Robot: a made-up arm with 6 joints.
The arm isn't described. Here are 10 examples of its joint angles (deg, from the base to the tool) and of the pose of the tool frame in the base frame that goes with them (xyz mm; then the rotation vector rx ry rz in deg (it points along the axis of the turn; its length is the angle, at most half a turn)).
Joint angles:
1: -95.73 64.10 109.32 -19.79 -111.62 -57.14
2: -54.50 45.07 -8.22 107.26 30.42 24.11
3: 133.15 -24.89 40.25 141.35 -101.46 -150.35
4: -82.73 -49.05 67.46 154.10 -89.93 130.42
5: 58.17 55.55 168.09 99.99 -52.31 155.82
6: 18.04 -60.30 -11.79 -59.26 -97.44 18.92
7: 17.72 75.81 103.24 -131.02 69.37 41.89
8: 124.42 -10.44 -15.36 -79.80 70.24 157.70
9: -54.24 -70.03 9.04 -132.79 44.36 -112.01
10: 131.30 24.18 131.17 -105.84 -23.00 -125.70
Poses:
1: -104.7 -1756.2 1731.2 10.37 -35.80 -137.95
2: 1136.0 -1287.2 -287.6 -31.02 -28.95 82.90
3: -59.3 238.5 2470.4 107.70 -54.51 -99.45
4: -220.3 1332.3 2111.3 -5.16 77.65 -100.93
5: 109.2 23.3 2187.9 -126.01 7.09 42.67
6: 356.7 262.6 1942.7 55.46 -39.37 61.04
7: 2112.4 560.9 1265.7 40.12 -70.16 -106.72
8: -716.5 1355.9 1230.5 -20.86 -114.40 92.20
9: -260.1 275.7 2210.2 -127.74 -8.03 -9.05
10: 118.3 -152.5 2530.4 0.80 171.10 48.76
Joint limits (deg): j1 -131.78..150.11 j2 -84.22..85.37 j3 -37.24..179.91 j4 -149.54..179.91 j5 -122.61..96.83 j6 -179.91..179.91
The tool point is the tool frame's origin. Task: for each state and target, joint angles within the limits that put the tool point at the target. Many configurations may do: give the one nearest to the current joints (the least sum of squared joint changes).
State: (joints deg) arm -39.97 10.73 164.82 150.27 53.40 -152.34
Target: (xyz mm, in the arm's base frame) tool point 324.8 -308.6 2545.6
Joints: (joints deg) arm -53.28 34.58 128.30 154.61 48.42 -152.60
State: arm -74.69 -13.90 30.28 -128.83 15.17 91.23
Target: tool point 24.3 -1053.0 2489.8
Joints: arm -86.37 4.81 57.37 -125.86 4.75 92.32
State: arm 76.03 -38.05 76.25 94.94 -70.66 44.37
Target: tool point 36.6 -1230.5 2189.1
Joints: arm 85.75 -46.82 70.35 93.16 -85.91 43.88
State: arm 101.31 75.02 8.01 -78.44 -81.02 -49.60
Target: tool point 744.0 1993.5 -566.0
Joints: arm 66.96 85.37 41.07 -81.67 -59.89 -45.94
